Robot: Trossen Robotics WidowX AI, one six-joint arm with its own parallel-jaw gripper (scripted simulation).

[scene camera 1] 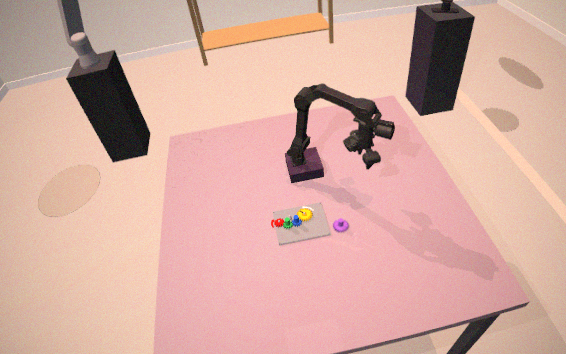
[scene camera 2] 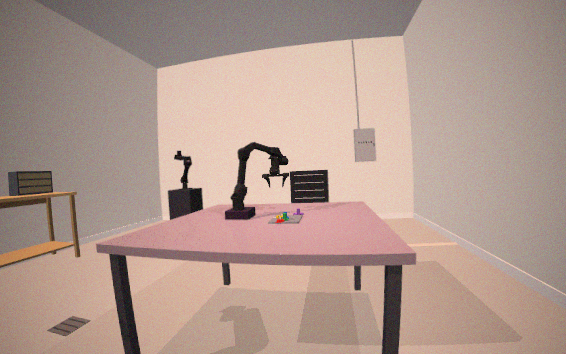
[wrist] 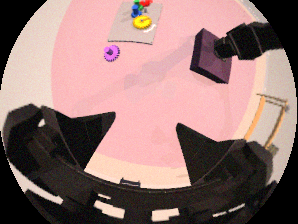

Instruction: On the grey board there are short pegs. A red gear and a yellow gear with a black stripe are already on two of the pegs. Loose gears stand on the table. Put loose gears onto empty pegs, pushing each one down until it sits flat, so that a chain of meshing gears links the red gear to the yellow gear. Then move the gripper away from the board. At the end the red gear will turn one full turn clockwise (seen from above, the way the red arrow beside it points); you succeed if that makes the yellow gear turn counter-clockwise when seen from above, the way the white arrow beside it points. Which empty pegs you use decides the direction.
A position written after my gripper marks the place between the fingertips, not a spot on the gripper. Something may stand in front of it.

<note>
My gripper [scene camera 1: 363, 161] is open and holds nothing.
My gripper is seen too in the wrist view [wrist: 146, 120].
</note>
